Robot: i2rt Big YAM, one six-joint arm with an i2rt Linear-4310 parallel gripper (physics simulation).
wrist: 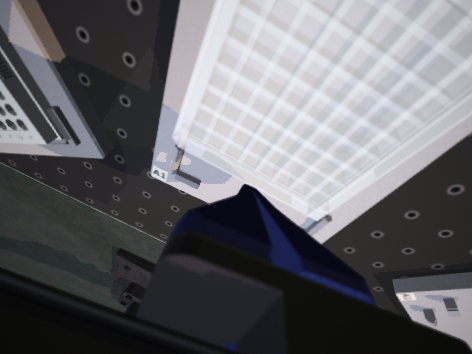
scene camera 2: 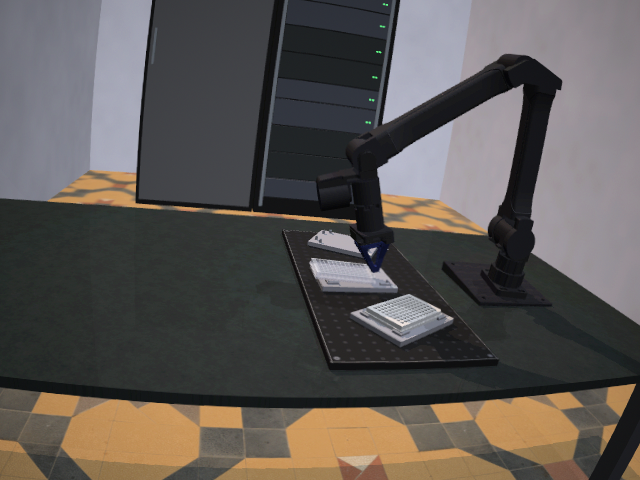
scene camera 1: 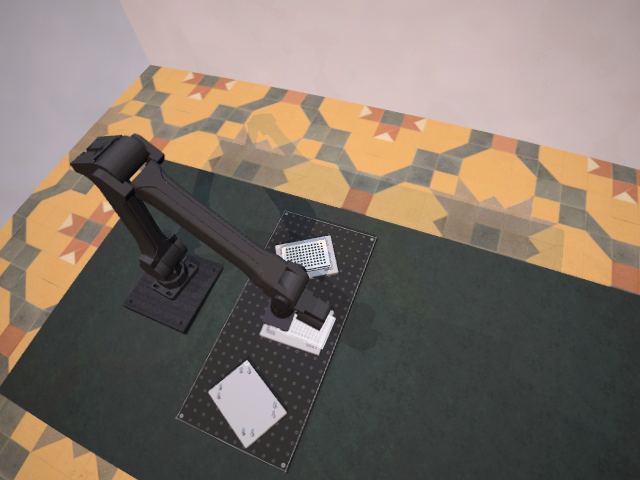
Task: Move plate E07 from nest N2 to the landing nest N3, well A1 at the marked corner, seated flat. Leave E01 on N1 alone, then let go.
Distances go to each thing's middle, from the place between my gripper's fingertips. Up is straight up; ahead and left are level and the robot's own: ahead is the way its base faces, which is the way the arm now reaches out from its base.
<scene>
My gripper is now 5 cm short of the grey nest (scene camera 2: 384, 284) and 1 cm above it. The rest, counted from my hand: white perforated plate (scene camera 2: 407, 312) 3 cm behind, 18 cm to the left; then clear well plate (scene camera 2: 323, 269) 7 cm ahead, 1 cm to the left.
</scene>
